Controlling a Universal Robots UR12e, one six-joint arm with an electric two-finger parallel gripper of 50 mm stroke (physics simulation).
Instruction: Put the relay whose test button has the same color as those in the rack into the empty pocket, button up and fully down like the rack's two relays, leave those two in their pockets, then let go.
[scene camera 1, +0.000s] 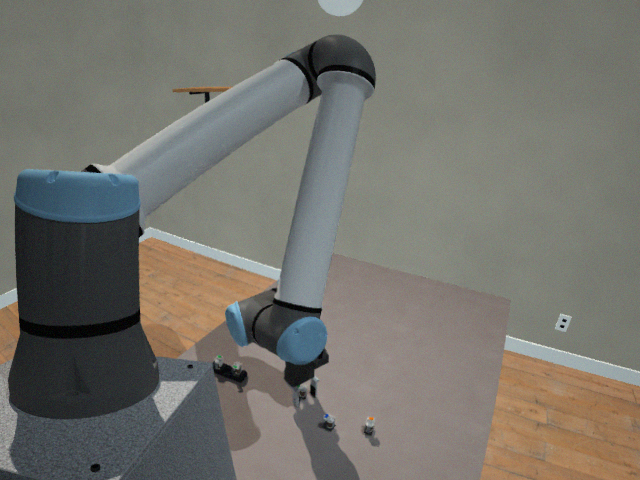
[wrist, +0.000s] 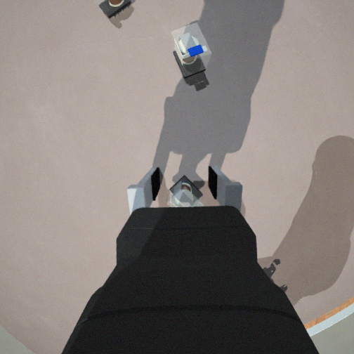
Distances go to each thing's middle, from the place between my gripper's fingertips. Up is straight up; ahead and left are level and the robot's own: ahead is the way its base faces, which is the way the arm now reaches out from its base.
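Relative to the blue-button relay (wrist: 192, 53), my hand is 20 mm below, 60 mm past and 90 mm to the left of it.
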